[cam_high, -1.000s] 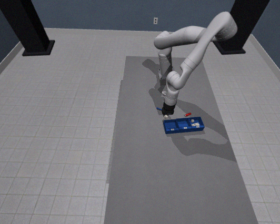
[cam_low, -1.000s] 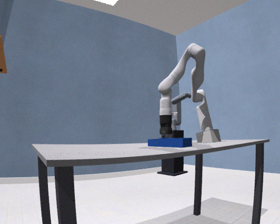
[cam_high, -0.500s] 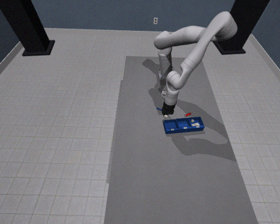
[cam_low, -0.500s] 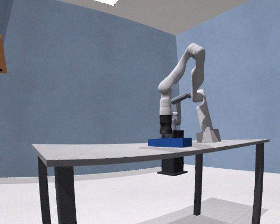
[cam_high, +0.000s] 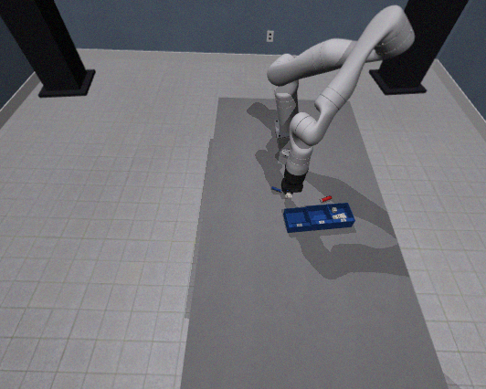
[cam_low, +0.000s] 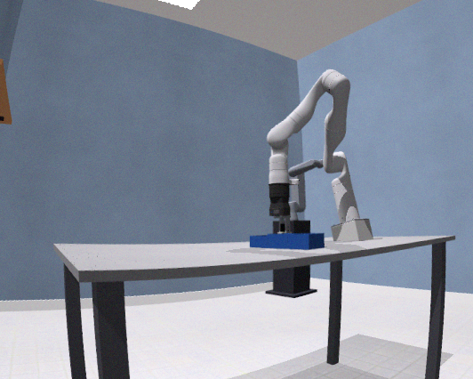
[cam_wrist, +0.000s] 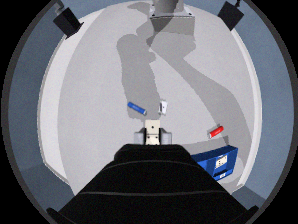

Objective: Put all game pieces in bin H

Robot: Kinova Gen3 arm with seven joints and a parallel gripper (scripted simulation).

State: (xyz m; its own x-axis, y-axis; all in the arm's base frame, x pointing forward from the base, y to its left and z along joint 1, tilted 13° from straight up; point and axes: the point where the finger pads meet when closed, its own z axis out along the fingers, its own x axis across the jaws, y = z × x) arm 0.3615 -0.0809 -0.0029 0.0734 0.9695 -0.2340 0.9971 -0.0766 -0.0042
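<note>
The die is 18 cm to the left of my hand, 8 cm ahead of it and 5 cm below it. Also, from my hand: blue piece (6 cm below, 5 cm behind, 3 cm to the right); then blue three-compartment bin (11 cm ahead, 10 cm to the left, 4 cm below); then grey-white piece (5 cm below, 5 cm behind, 2 cm to the left).
</note>
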